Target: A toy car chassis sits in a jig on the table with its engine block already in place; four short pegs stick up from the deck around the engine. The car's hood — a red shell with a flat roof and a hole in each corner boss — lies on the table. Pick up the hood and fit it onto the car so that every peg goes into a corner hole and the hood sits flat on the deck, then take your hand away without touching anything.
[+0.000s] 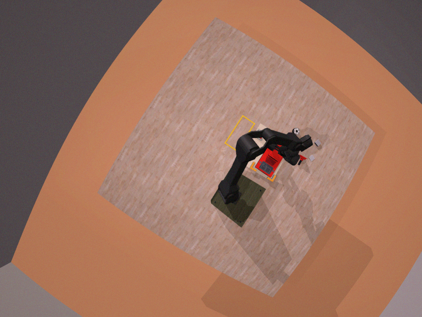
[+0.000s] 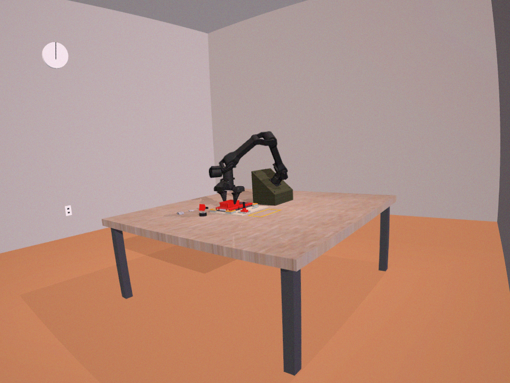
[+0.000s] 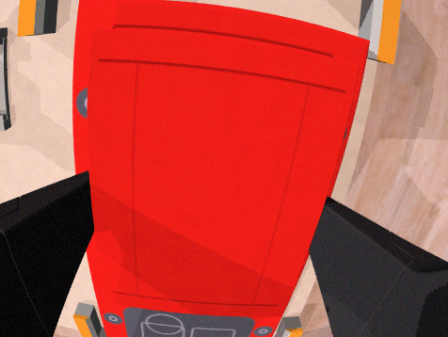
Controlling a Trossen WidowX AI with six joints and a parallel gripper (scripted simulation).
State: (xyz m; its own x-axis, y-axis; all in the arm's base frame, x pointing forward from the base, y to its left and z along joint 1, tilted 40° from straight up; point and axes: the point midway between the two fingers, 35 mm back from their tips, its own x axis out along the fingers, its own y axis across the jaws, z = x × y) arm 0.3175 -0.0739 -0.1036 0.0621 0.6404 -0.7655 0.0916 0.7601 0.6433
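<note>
My gripper tip is 1 cm below the red hood. Also, from my gripper tip: grey engine block 1 cm below; then white wheel 17 cm ahead, 6 cm to the right, 3 cm below.
</note>
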